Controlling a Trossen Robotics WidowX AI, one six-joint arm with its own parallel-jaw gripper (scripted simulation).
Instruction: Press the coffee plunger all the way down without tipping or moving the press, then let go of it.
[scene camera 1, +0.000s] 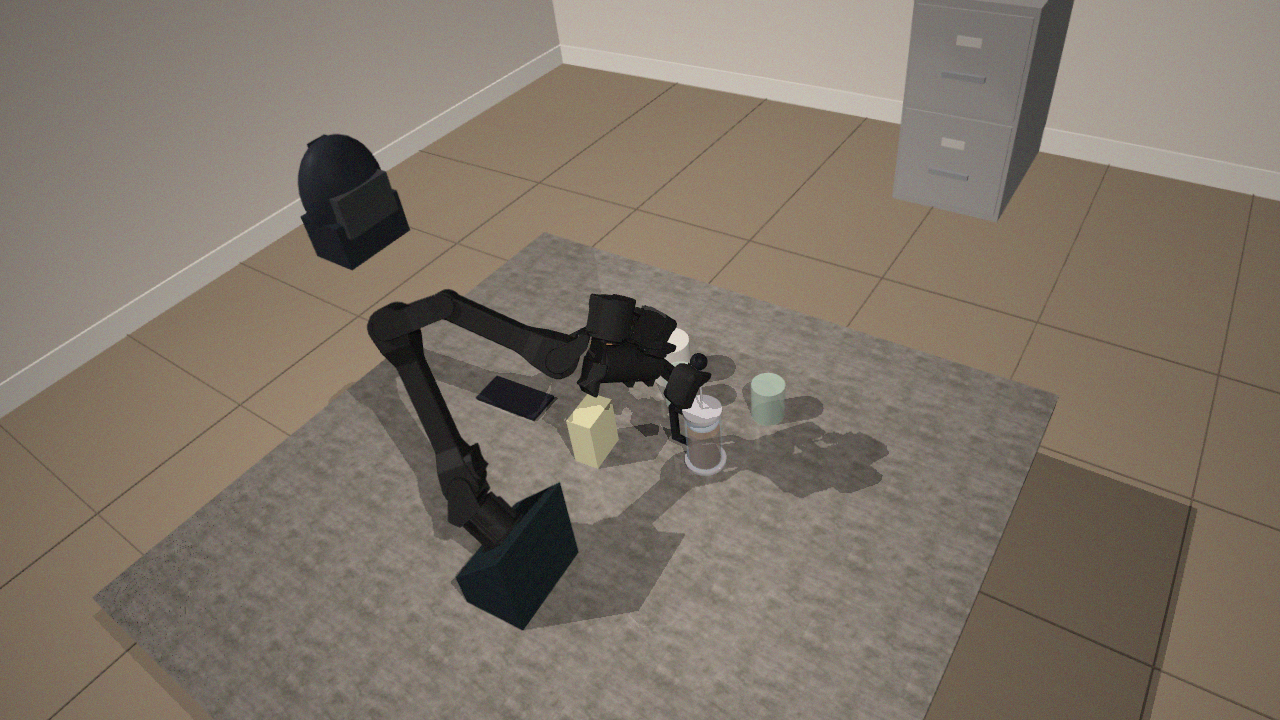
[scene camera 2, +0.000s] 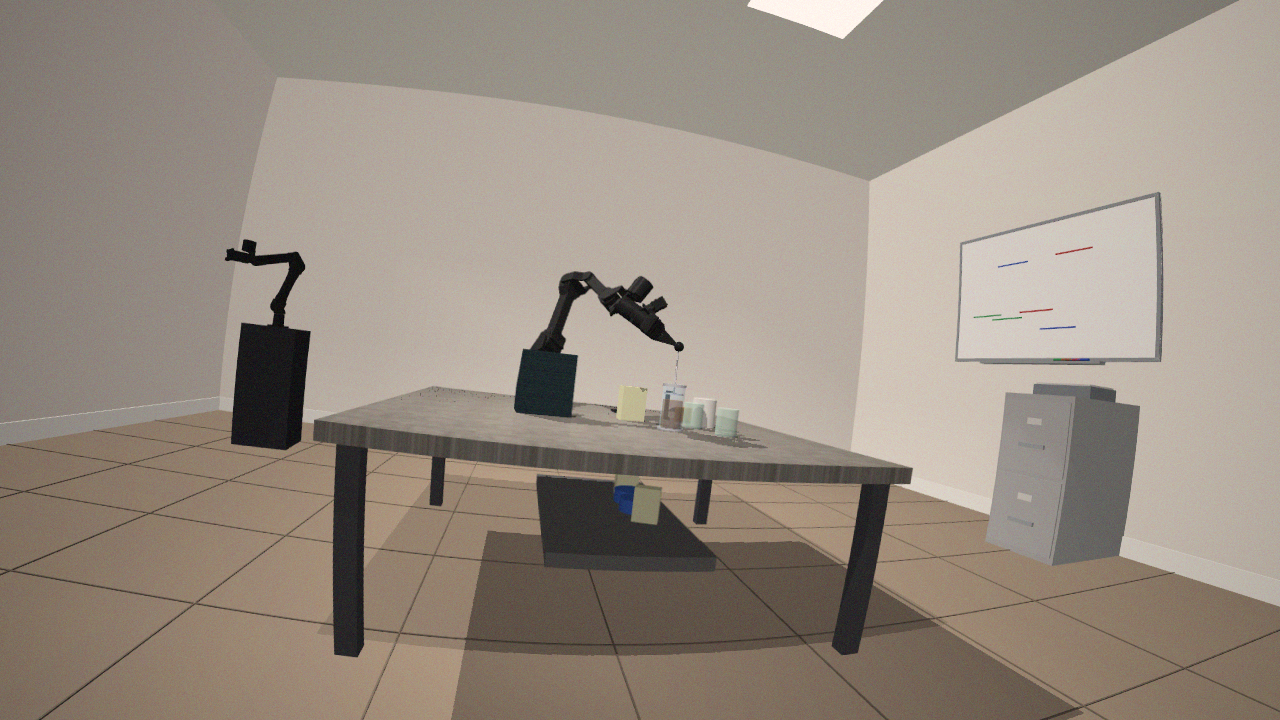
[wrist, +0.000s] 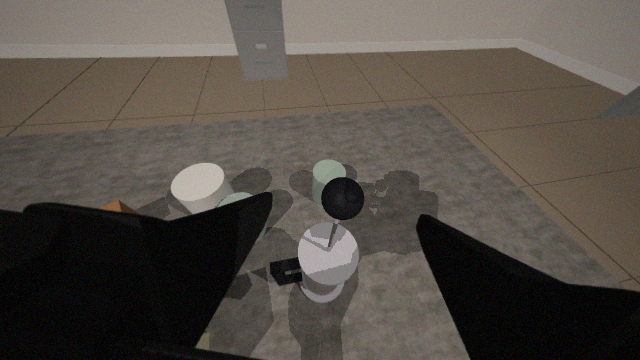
gripper: scene camera 1; scene camera 2 674, 343; wrist
coffee press: scene camera 1; scene camera 2 671, 415; wrist
same spot on coffee press: (wrist: 328, 254) = (scene camera 1: 700, 410)
same spot on gripper: (scene camera 1: 706, 376) = (wrist: 453, 227)
